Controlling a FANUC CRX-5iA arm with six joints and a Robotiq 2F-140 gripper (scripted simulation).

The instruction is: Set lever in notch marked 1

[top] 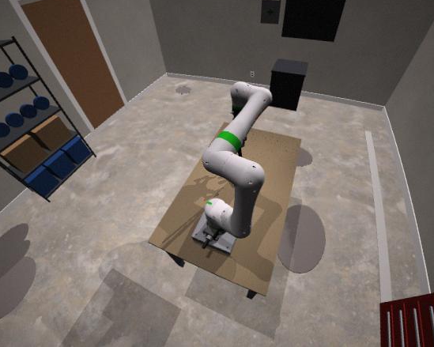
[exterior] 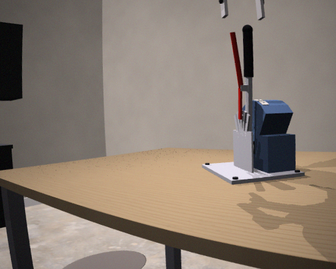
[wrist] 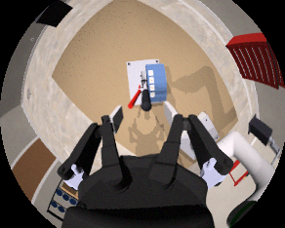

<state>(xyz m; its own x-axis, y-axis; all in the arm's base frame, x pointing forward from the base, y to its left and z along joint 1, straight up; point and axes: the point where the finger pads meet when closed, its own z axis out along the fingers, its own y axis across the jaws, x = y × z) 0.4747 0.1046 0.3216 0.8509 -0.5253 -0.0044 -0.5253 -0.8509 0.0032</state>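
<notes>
The red bar is 2 cm ahead of my hand and 19 cm below it.
</notes>
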